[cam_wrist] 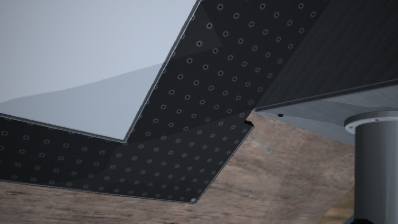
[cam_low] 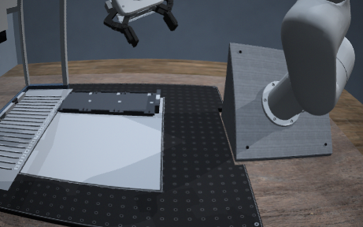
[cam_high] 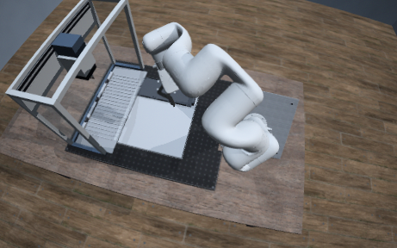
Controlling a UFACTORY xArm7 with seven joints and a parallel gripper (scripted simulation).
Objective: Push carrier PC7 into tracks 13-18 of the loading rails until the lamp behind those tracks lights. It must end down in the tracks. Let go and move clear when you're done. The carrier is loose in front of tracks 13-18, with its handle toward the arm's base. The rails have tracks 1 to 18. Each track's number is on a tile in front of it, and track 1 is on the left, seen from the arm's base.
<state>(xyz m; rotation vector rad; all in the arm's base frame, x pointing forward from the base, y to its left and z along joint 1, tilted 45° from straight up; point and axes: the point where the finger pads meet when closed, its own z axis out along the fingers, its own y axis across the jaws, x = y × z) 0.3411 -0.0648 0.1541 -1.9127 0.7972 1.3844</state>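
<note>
Right now the pale grey sheet is 150 mm ahead of my hand, 40 mm to the right of it and 270 mm below it. From my hand the other things lie so: carrier PC7: 160 mm ahead, 190 mm to the right, 260 mm below.
</note>
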